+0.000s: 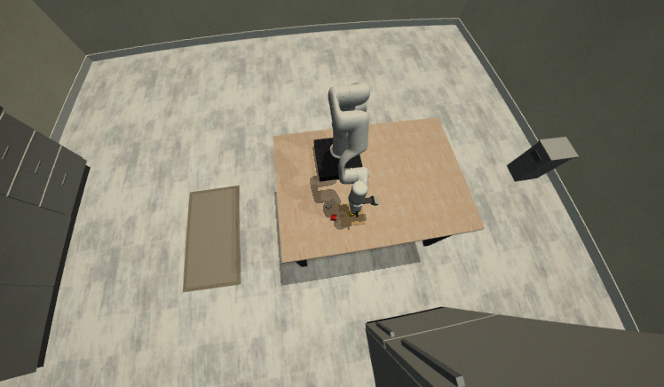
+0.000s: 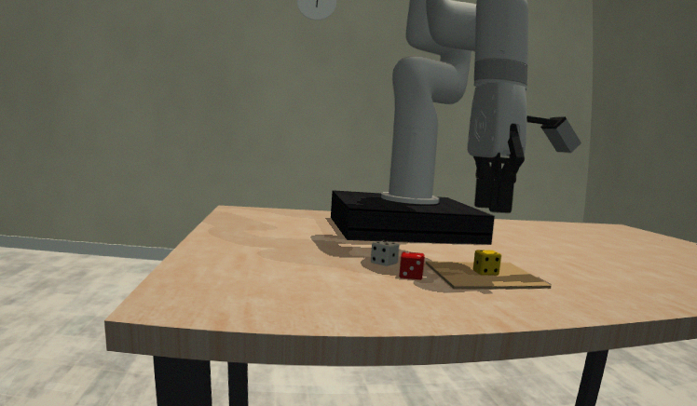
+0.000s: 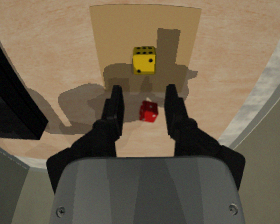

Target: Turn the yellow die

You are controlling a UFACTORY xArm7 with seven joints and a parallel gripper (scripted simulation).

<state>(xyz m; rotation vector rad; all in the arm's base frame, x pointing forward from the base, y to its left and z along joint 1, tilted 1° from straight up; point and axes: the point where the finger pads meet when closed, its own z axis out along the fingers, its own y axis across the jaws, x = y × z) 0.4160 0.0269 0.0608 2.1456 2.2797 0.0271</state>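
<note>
The yellow die lies 90 mm below my hand. Round my hand: white die: 130 mm to the right, 100 mm below, 60 mm behind; then red die: 110 mm to the right, 100 mm below, 20 mm ahead; then tan mat: 110 mm below.
</note>
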